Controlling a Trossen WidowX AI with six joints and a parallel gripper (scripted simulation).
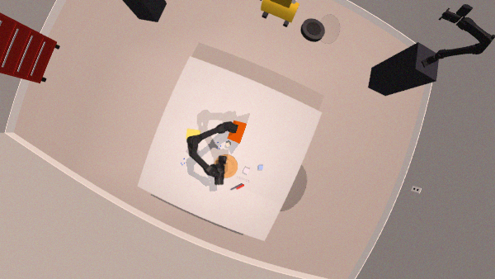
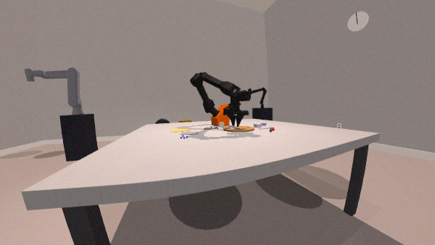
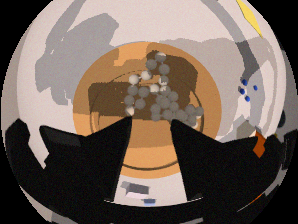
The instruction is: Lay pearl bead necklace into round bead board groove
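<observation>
The round tan bead board is 20 mm to the left of my gripper tip and 10 mm below it. The rest, counted from my gripper tip: tool 180 mm to the left, 140 mm ahead, 20 mm below; then white square 200 mm to the left, 20 mm behind, 10 mm below; then pale blue cube 310 mm to the left, 80 mm behind, 10 mm below.
</observation>
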